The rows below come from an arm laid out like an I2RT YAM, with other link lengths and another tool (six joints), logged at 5 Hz.
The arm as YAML. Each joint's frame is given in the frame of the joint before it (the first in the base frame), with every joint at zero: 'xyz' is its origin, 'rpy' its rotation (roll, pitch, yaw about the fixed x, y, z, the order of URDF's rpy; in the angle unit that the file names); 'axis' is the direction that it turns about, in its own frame. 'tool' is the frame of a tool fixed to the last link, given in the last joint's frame.
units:
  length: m
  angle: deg
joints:
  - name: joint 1
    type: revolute
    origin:
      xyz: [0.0, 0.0, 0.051]
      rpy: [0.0, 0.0, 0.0]
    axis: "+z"
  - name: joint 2
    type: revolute
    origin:
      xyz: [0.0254, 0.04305, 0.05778]
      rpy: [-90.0, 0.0, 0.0]
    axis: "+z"
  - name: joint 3
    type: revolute
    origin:
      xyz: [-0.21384, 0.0, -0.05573]
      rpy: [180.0, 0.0, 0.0]
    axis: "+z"
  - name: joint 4
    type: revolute
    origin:
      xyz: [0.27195, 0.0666, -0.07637]
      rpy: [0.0, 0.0, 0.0]
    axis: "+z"
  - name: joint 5
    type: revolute
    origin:
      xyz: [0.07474, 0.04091, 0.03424]
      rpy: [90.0, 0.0, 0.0]
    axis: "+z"
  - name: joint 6
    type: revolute
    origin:
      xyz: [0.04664, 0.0, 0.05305]
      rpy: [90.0, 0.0, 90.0]
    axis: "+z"
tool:
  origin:
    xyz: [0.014, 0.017, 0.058]
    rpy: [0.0, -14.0, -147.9]
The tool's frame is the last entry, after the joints.
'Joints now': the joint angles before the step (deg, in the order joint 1, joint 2, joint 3, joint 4, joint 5, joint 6). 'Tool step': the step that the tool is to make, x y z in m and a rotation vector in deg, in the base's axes. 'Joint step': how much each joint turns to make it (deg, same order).
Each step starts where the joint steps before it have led.
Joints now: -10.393 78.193 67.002 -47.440 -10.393 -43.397
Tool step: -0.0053 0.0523 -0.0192 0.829 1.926 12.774
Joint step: 7.741 -0.181 -3.439 0.395 -3.037 -4.149
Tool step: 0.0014 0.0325 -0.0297 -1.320 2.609 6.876
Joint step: 5.711 3.999 -1.919 2.925 0.637 -1.678
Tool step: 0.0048 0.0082 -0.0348 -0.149 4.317 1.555
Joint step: 1.238 6.639 -0.066 2.332 -0.244 -0.247
